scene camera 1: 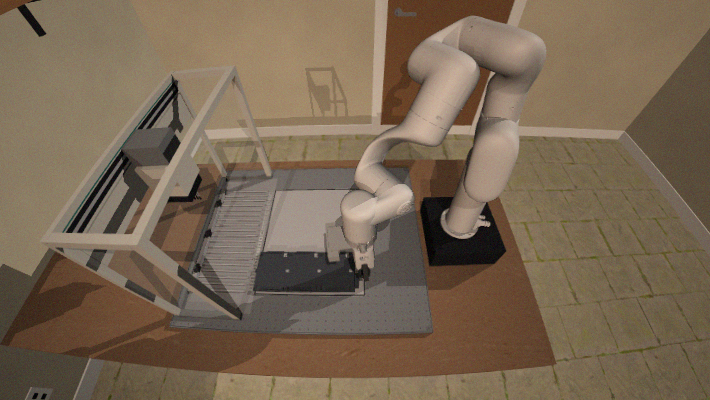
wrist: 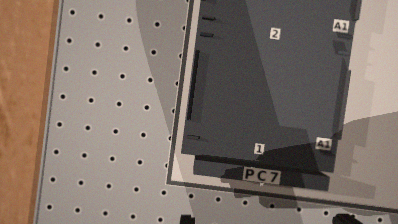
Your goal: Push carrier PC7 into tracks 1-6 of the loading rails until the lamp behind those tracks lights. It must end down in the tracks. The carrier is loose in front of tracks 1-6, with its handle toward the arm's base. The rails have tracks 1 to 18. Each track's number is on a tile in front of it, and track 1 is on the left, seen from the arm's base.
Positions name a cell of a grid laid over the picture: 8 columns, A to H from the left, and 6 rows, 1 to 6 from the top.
carrier PC7: scene camera 1 D5; wrist F3
